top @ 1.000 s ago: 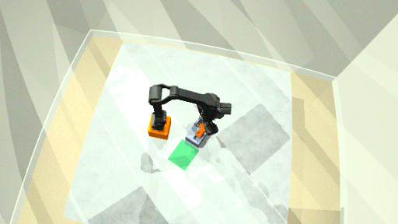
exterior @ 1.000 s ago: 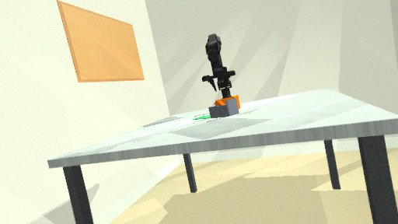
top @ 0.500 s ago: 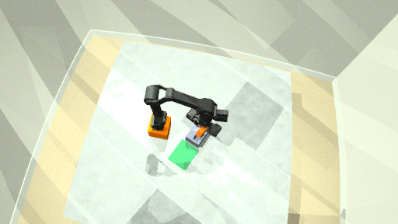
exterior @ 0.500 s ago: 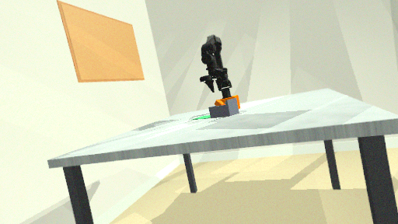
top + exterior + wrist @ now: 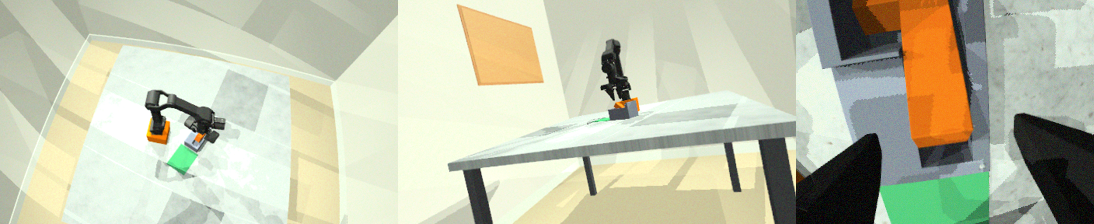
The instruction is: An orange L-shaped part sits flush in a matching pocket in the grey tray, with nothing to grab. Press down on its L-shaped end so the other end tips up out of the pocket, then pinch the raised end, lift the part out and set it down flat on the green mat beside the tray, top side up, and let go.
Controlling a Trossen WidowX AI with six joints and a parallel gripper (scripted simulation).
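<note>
The orange L-shaped part is 70 mm below my gripper tip, 40 mm to the left of it and 10 mm ahead of it. Round my gripper tip: green mat (130 mm below, 110 mm to the right, 90 mm behind).
</note>
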